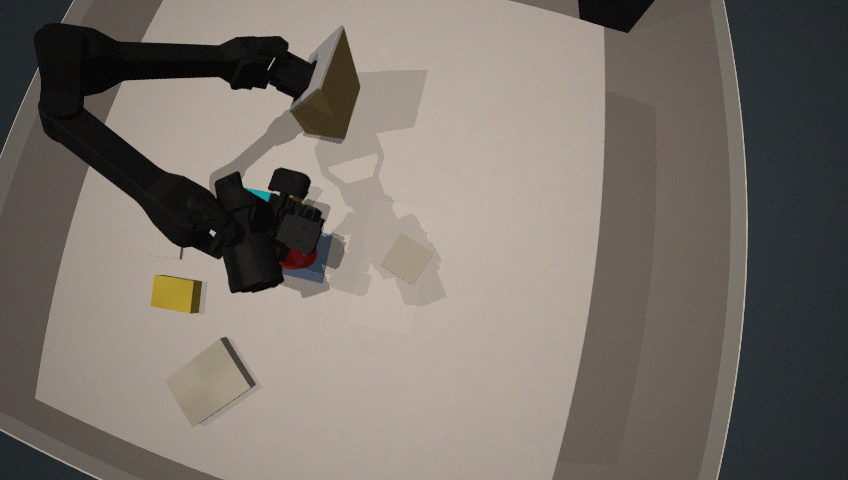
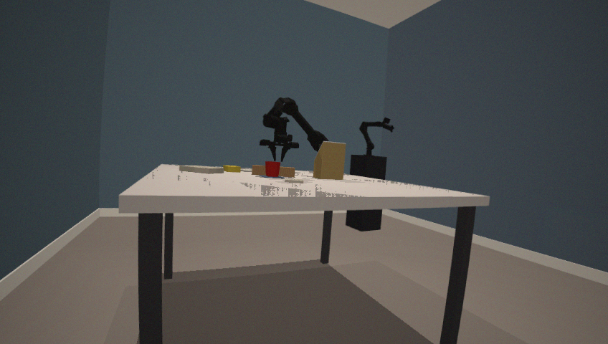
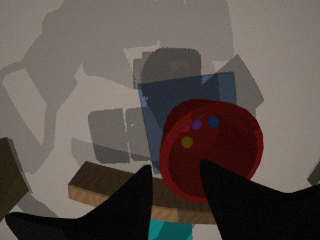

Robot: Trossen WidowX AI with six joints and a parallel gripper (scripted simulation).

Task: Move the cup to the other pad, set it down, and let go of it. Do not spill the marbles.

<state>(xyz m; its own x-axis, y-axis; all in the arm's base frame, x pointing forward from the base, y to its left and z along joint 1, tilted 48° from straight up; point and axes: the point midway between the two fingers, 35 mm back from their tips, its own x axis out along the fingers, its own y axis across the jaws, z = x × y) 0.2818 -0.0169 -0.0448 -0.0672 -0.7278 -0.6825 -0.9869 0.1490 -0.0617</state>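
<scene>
Now: gripper tip 40 mm above the red cup and 30 mm short of it. Also, from my gripper tip: blue pad: 90 mm below, 30 mm ahead; purple marble: 60 mm below, 30 mm ahead, 10 mm to the left; brown block: 70 mm to the right, 60 mm below, 10 mm behind.
</scene>
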